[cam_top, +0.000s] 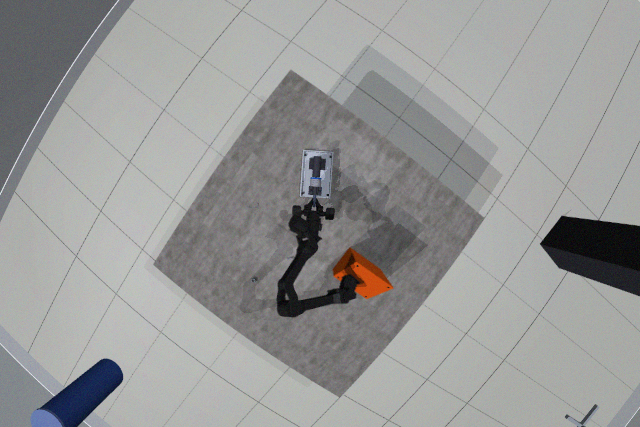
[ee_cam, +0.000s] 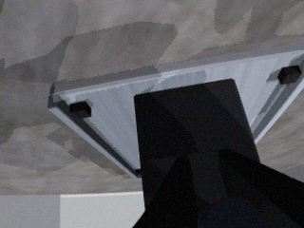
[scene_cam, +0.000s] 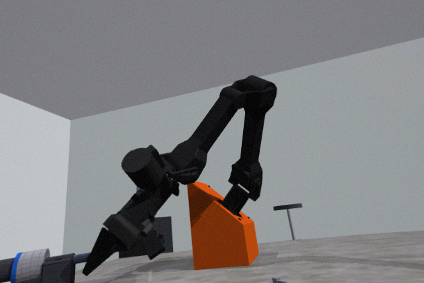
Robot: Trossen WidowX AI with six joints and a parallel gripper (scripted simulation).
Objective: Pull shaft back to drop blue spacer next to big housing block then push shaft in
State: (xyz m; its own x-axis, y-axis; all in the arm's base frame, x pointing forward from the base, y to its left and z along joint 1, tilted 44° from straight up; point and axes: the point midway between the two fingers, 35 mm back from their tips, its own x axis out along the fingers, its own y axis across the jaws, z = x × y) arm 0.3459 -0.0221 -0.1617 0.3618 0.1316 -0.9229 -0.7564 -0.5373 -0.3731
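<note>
Now: the thin shaft 3 cm to the right of my gripper tip, 3 cm ahead of it and 2 cm above it. The rest, counted from my gripper tip: blue spacer (7 cm to the right, 6 cm ahead, 2 cm above); silver ring (5 cm to the right, 5 cm ahead, 2 cm above).
</note>
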